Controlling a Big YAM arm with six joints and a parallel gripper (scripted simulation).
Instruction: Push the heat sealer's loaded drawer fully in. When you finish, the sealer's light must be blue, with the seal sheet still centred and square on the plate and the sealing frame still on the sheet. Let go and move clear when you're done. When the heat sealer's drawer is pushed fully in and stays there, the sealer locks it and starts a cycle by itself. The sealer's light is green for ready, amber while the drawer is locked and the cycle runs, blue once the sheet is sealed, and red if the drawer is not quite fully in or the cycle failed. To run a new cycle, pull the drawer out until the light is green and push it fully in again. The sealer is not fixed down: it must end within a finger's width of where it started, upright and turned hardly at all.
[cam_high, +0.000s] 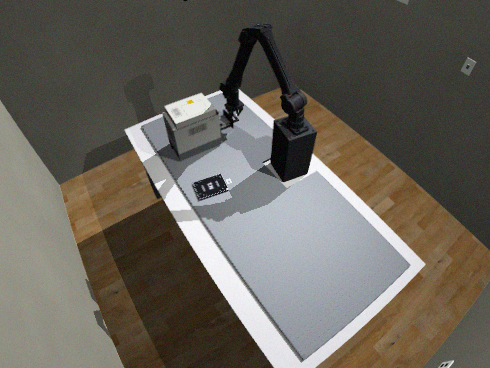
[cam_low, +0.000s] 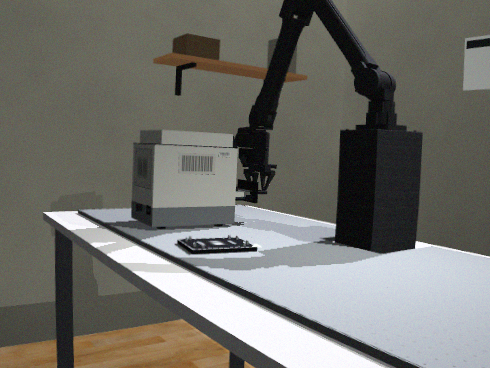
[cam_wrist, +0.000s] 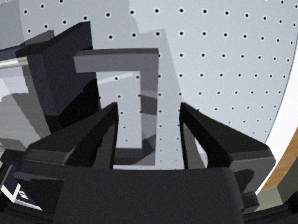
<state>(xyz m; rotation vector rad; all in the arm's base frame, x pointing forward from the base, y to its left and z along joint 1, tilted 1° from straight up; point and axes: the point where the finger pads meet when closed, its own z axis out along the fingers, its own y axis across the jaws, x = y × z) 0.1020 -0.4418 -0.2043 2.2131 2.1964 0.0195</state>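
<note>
Now: the sealing frame 12 cm ahead of my hand.
</note>
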